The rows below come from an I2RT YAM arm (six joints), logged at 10 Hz.
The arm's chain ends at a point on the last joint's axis. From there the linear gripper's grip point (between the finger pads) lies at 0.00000 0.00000 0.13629 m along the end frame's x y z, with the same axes.
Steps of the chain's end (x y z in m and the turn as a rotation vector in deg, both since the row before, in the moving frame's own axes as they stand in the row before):
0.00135 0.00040 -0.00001 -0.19 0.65 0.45
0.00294 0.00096 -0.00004 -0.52 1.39 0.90
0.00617 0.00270 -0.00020 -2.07 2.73 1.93
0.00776 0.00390 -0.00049 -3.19 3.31 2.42
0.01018 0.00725 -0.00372 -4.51 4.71 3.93
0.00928 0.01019 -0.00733 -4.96 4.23 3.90
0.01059 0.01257 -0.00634 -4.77 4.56 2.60
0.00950 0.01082 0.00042 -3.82 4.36 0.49
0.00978 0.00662 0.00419 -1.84 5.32 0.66
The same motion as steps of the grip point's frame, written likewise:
0.00289 0.00086 -0.00002 -0.19 0.65 0.45
0.00624 0.00222 -0.00009 -0.52 1.39 0.90
0.01258 0.00773 -0.00044 -2.07 2.73 1.93
0.01546 0.01164 -0.00093 -3.19 3.31 2.42
0.02098 0.01833 -0.00460 -4.51 4.71 3.93
0.01891 0.02230 -0.00821 -4.96 4.23 3.90
0.02115 0.02413 -0.00724 -4.77 4.56 2.60
0.01981 0.01994 -0.00028 -3.82 4.36 0.49
0.02239 0.01106 0.00353 -1.84 5.32 0.66

